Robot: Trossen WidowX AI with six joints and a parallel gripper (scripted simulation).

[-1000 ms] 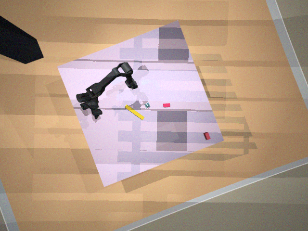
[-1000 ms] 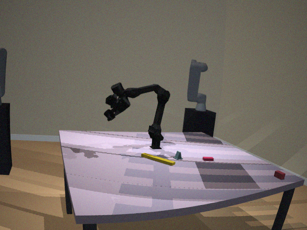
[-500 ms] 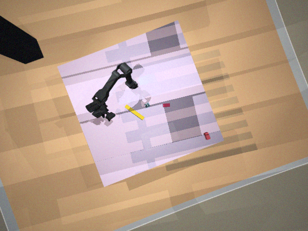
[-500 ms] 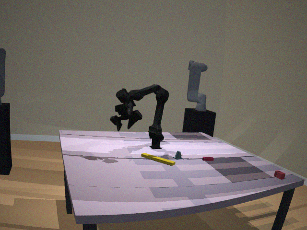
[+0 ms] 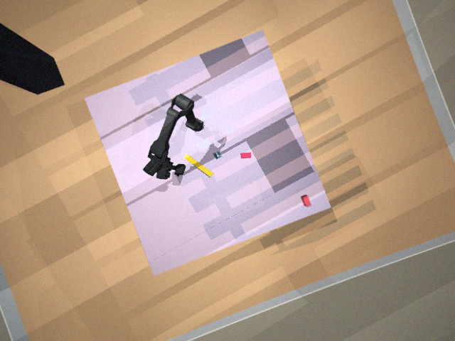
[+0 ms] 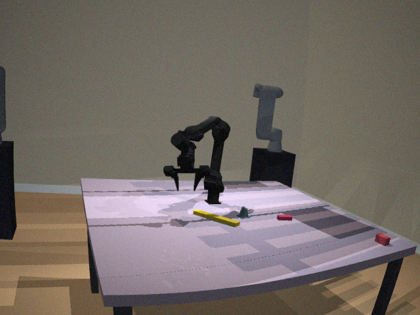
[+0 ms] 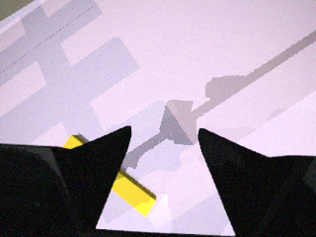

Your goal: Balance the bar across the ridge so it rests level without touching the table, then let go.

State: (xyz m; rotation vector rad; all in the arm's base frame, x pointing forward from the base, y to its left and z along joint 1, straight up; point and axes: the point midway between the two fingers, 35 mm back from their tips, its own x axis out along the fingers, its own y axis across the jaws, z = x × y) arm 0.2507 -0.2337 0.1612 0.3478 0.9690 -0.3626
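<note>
Now: gripper tip 15 cm to the right of the yellow bar, 12 cm above it and 1 cm past it. From my gripper tip the other things lie so: flat red block: 47 cm to the left, 12 cm below, 4 cm ahead; teal ridge: 29 cm to the left, 9 cm below, 3 cm behind.
</note>
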